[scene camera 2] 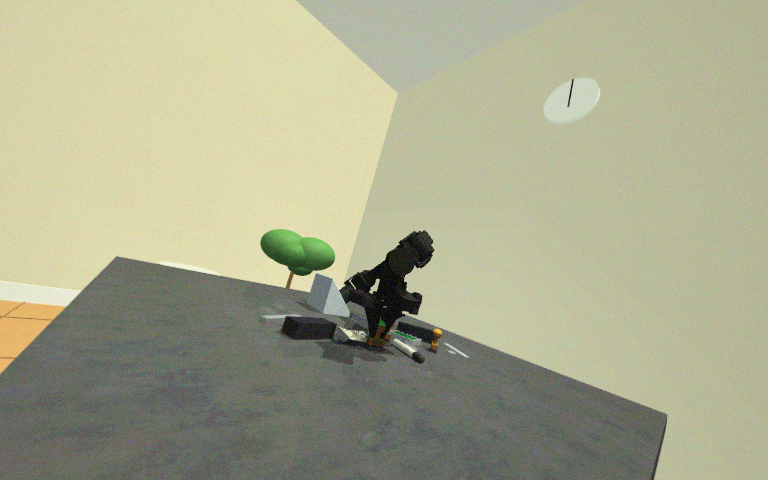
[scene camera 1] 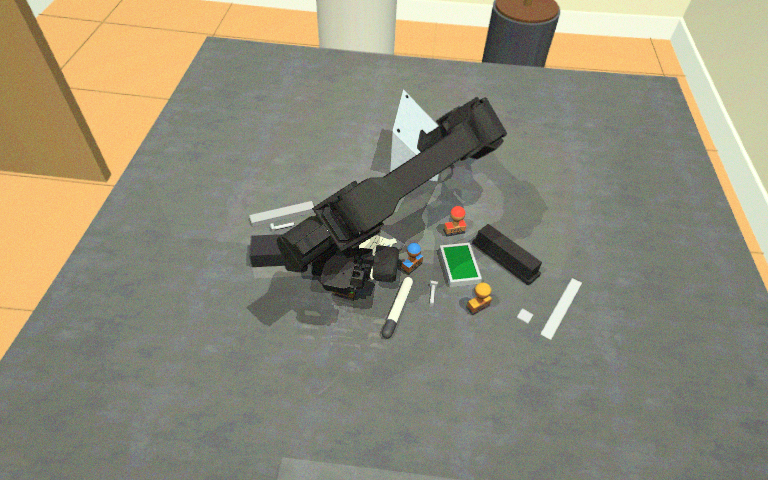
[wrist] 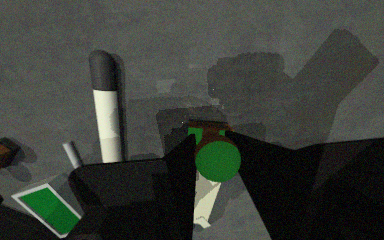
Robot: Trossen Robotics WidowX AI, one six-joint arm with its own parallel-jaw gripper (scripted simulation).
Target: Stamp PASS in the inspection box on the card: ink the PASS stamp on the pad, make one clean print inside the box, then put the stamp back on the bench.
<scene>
I see my gripper (scene camera 1: pixel 343 287), a green-knobbed stamp (wrist: pixel 217 158), a long black block (scene camera 1: pixel 511 256), a grey bar (scene camera 1: pixel 279 214), a cream card (wrist: pixel 206 191) and a green ink pad (wrist: pixel 51 200).
My gripper also shows in scene camera 2 (scene camera 2: pixel 376 338) and in the wrist view (wrist: pixel 210 137). The wrist view does not show the grey bar, which is hidden by my gripper.
</scene>
